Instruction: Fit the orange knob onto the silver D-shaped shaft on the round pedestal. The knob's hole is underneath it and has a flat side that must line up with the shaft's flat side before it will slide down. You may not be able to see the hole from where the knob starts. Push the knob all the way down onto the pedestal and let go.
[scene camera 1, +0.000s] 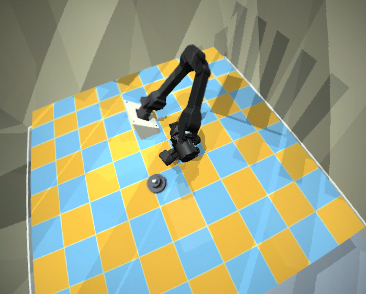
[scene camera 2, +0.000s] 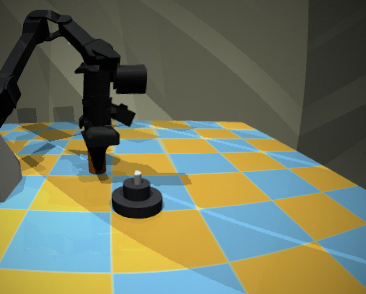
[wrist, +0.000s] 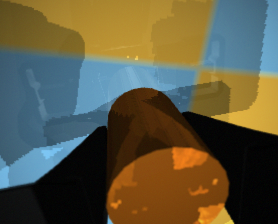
Path:
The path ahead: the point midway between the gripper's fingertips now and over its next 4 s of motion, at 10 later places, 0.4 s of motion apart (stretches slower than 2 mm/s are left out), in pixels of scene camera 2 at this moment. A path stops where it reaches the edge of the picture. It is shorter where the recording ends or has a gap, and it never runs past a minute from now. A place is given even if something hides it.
My gripper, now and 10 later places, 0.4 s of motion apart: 97, 167; 98, 151; 97, 119; 95, 105; 99, 94; 103, 80; 108, 65; 110, 56; 111, 55; 110, 60; 109, 73

